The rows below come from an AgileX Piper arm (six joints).
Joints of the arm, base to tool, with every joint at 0 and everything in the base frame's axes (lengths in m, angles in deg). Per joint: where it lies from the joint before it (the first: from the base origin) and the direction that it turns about. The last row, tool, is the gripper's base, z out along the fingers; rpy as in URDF.
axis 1: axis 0 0 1 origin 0 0 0.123
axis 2: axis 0 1 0 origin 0 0 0
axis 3: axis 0 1 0 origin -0.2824 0 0.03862
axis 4: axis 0.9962 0 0.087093 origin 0.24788 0 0.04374
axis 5: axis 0 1 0 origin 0 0 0
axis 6: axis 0.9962 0 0.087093 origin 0.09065 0 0.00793
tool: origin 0 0 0 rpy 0 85.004 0
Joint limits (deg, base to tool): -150..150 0..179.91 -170..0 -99.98..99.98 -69.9..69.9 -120..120
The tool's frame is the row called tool.
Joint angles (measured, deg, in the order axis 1, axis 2, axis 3, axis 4, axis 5, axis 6), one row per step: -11.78, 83.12, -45.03, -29.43, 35.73, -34.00; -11.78, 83.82, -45.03, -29.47, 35.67, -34.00; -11.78, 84.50, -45.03, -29.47, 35.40, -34.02; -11.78, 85.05, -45.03, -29.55, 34.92, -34.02; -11.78, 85.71, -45.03, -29.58, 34.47, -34.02; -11.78, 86.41, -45.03, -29.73, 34.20, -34.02; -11.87, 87.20, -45.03, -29.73, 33.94, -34.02; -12.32, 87.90, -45.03, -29.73, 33.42, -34.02; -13.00, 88.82, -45.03, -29.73, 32.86, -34.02; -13.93, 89.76, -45.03, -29.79, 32.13, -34.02; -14.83, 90.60, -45.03, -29.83, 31.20, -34.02; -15.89, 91.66, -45.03, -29.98, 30.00, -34.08; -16.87, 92.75, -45.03, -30.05, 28.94, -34.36; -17.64, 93.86, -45.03, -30.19, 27.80, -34.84
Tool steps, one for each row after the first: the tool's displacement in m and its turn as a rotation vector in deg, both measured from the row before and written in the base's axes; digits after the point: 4 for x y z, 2 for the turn. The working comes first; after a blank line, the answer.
Tool pose at each row, in the base's axes (x y z in m, rotation vector in deg; the steps are taken from these numbers as rounded here): 0.2523, -0.0793, 0.2104, -60.46, 152.97, -40.55; 0.2535, -0.0795, 0.2072, -60.89, 153.48, -40.16; 0.2548, -0.0796, 0.2042, -61.28, 153.76, -39.77; 0.2563, -0.0797, 0.2018, -61.64, 153.69, -39.55; 0.2578, -0.0797, 0.1990, -62.00, 153.76, -39.21; 0.2592, -0.0800, 0.1958, -62.53, 154.01, -38.93; 0.2604, -0.0805, 0.1922, -62.84, 154.46, -38.46; 0.2613, -0.0825, 0.1891, -62.61, 154.82, -38.13; 0.2622, -0.0857, 0.1849, -62.20, 155.49, -37.69; 0.2628, -0.0900, 0.1806, -61.51, 156.15, -37.33; 0.2636, -0.0940, 0.1769, -60.76, 156.50, -37.04; 0.2645, -0.0989, 0.1722, -60.09, 156.80, -36.75; 0.2653, -0.1035, 0.1672, -59.76, 157.16, -36.35; 0.2664, -0.1071, 0.1622, -60.07, 157.20, -35.99

0.0012, -0.0002, -0.0032, 0.12, 0.64, 0.05; 0.0013, -0.0001, -0.0030, 0.15, 0.43, 0.12; 0.0015, -0.0001, -0.0024, 0.10, 0.12, 0.24; 0.0015, 0.0000, -0.0028, 0.16, 0.24, 0.19; 0.0014, -0.0003, -0.0032, 0.06, 0.47, 0.20; 0.0012, -0.0005, -0.0036, 0.19, 0.54, 0.01; 0.0009, -0.0020, -0.0031, 0.21, 0.21, -0.24; 0.0009, -0.0032, -0.0042, 0.26, 0.39, -0.46; 0.0006, -0.0043, -0.0043, 0.25, 0.25, -0.61; 0.0008, -0.0040, -0.0037, 0.26, -0.03, -0.52; 0.0009, -0.0049, -0.0047, 0.26, -0.03, -0.46; 0.0008, -0.0046, -0.0050, 0.27, 0.17, -0.29; 0.0011, -0.0036, -0.0050, 0.19, 0.19, 0.18
